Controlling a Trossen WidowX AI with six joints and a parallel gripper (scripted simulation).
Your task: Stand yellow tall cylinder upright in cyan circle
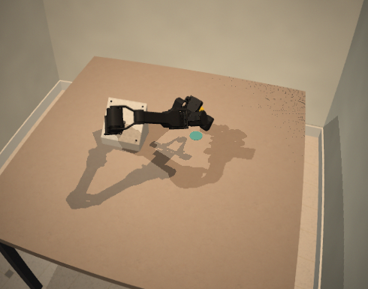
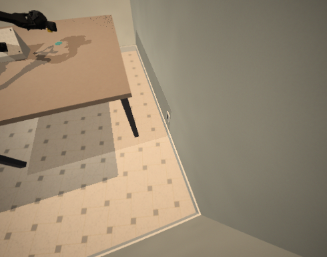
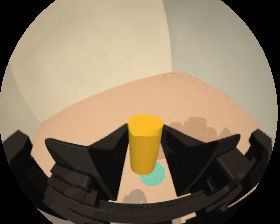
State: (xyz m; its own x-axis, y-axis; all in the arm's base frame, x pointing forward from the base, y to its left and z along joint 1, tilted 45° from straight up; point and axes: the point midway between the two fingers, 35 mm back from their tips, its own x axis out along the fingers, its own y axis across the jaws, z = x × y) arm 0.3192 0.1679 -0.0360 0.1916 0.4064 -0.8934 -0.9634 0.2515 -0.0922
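Now: the cyan circle 15 cm below my hand. Also, from my hand: yellow tall cylinder: 3 cm below, 1 cm to the left.
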